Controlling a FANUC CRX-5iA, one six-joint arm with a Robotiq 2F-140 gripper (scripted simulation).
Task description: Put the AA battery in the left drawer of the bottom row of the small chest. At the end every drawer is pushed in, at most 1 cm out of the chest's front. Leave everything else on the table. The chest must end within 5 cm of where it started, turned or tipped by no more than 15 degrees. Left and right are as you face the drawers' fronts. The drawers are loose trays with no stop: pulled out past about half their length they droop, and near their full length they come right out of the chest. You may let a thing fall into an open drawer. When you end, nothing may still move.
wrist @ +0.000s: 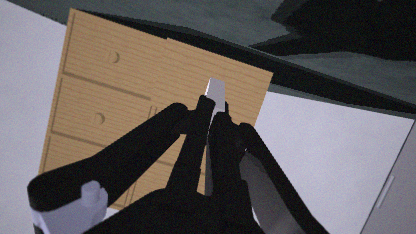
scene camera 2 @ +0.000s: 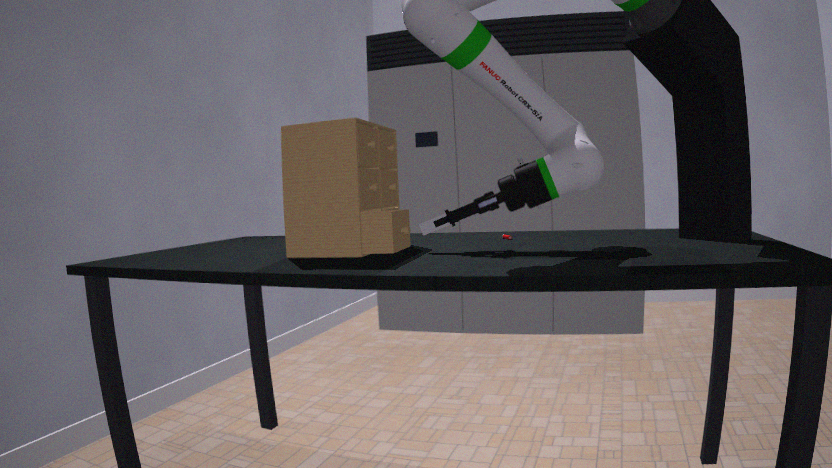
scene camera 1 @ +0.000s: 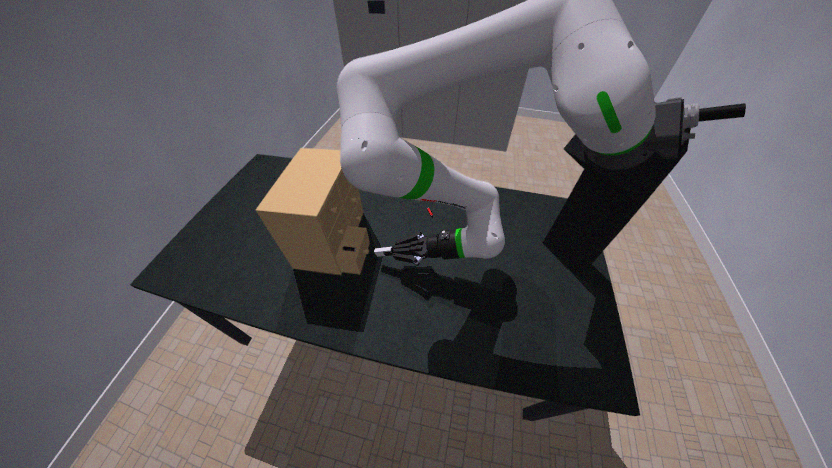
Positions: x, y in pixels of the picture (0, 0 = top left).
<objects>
small wooden chest: wrist 50, 132; scene camera 2; scene camera 1
same spot on small wooden chest: (scene camera 2: 320, 176) = (scene camera 1: 301, 241)
</objects>
